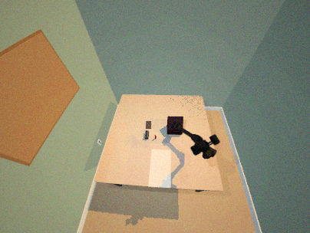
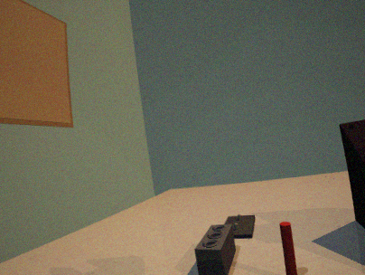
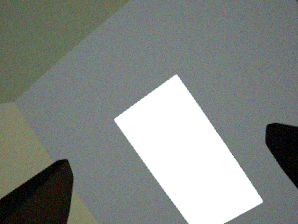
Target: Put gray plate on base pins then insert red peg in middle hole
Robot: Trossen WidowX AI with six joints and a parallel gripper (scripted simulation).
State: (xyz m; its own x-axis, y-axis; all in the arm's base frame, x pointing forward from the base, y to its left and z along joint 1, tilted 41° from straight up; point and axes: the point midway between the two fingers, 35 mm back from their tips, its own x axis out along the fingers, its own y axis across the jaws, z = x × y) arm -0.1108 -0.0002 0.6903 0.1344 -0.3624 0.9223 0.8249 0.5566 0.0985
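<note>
Right now the gray plate is 490 mm ahead of my gripper tip, 350 mm to the right of it and 640 mm below it. Also, from my gripper tip: pin base: 500 mm ahead, 510 mm to the right, 670 mm below; red peg: 380 mm ahead, 330 mm to the right, 640 mm below.
</note>
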